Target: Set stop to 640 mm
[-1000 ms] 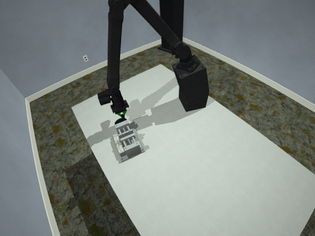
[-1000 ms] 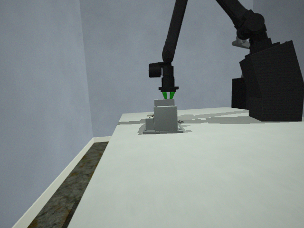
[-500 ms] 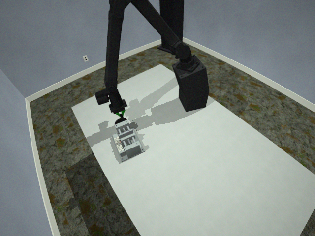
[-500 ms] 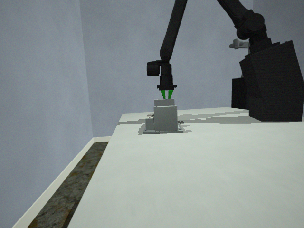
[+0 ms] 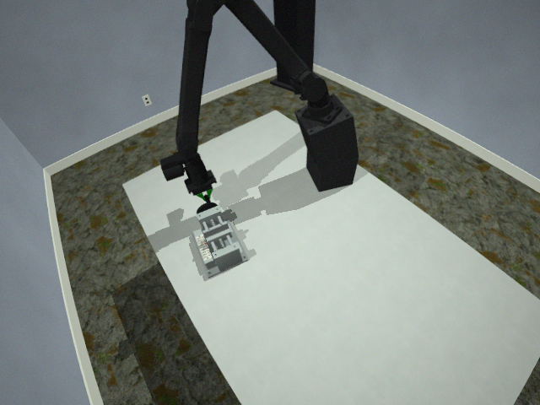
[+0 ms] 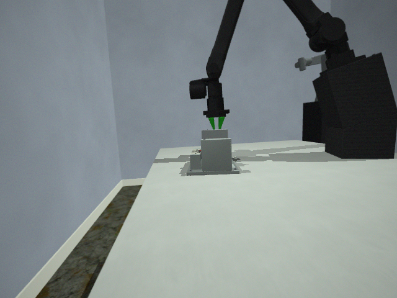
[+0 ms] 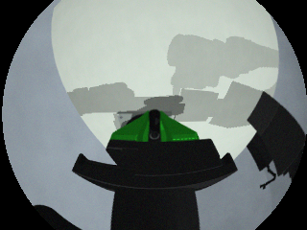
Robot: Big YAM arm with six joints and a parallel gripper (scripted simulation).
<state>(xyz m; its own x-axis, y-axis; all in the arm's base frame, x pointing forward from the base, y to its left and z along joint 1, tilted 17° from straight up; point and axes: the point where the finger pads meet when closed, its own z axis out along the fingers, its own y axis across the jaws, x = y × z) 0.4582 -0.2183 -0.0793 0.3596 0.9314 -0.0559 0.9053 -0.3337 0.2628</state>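
The handwheel is 20 mm to the left of my hand, 10 mm below it and 10 mm ahead of it.
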